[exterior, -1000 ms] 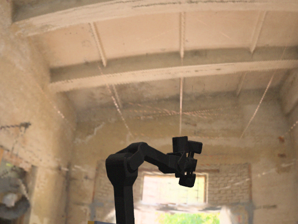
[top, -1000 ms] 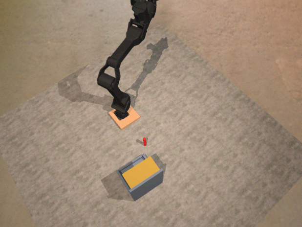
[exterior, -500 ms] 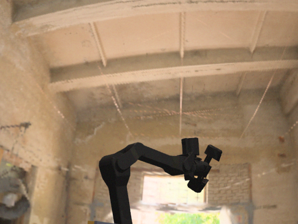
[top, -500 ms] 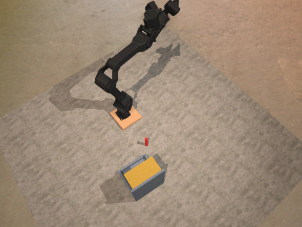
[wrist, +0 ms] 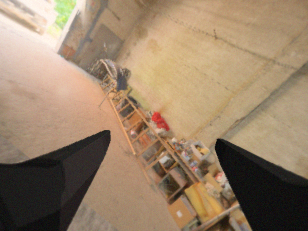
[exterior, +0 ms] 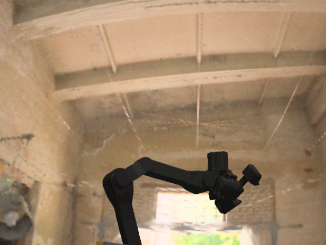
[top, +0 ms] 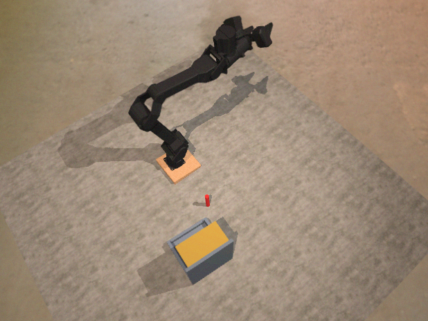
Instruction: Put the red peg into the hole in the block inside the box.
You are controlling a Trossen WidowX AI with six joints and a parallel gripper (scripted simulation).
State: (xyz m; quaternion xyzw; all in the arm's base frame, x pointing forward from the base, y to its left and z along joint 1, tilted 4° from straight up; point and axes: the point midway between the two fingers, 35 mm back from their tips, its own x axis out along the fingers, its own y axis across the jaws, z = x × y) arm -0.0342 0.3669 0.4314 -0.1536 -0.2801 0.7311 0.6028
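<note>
My gripper tip is now 43 cm to the left of the red peg, 39 cm above it and 26 cm short of it. The rest, counted from my gripper tip: orange roof: 55 cm to the right, 42 cm ahead, 22 cm below.
</note>
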